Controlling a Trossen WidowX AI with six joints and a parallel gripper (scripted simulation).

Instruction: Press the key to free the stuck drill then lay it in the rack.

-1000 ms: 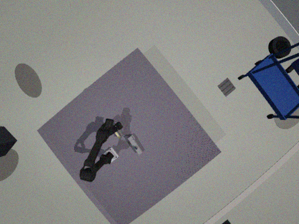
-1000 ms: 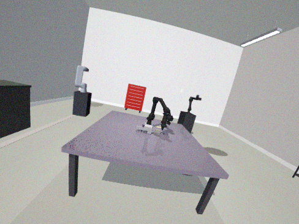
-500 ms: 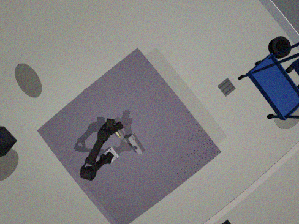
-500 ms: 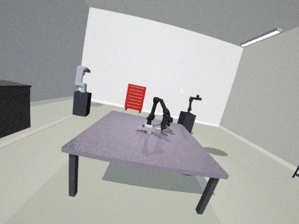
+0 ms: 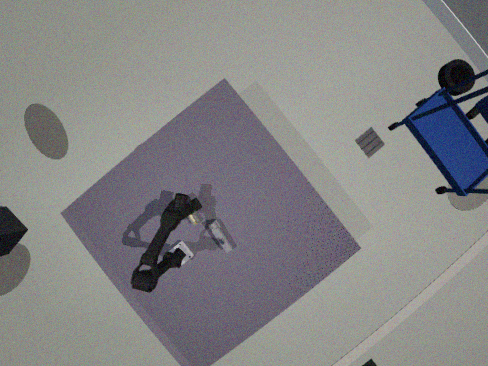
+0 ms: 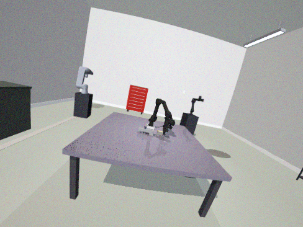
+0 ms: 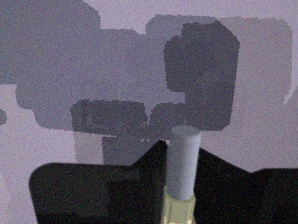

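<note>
Right now my gripper tip is 4 cm to the left of the drill, 3 cm below it and 1 cm past it. Round my gripper tip: grey rack (5 cm to the right, 1 cm behind, 1 cm above); then dark blue key (25 cm to the right, 4 cm above, 1 cm ahead).
</note>
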